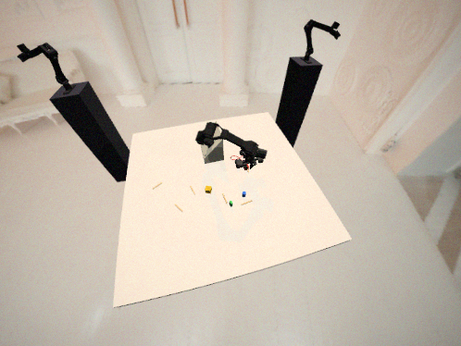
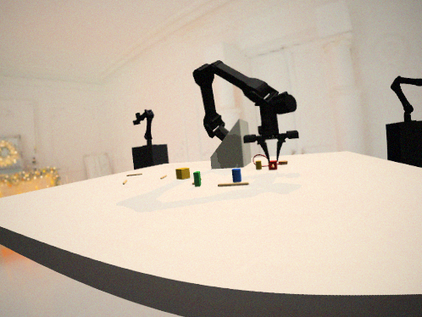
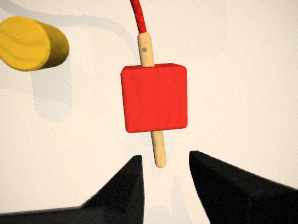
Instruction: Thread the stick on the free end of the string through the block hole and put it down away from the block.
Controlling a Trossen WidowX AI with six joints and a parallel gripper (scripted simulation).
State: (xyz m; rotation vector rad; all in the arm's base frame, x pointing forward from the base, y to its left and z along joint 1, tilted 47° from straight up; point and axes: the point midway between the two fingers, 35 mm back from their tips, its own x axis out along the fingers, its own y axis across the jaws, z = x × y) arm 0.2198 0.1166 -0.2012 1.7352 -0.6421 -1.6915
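My gripper tip is now 30 mm past the red block, 10 mm to the left of it and 10 mm above it. From my gripper tip the other things lie so: blue cylinder (190 mm ahead, 80 mm to the right, 10 mm below); then yellow round button (60 mm to the right, 60 mm behind, 10 mm below); then round wooden button (180 mm behind, 20 mm to the left, 20 mm below).
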